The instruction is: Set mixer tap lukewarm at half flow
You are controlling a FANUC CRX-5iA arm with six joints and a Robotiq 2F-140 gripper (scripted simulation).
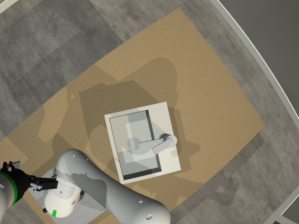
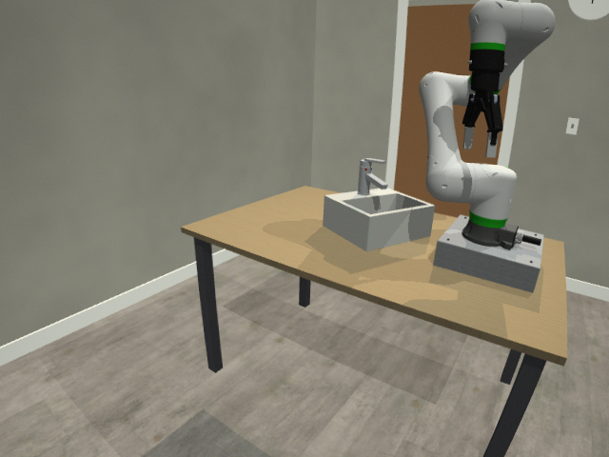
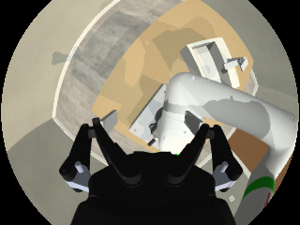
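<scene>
Right now the lever is 43 cm ahead of my hand, 22 cm to the right of it and 12 cm below it. From my hand the other things lie so: white basin: 36 cm below, 36 cm ahead, 17 cm to the right; then mixer tap: 45 cm ahead, 22 cm to the right, 17 cm below.
</scene>
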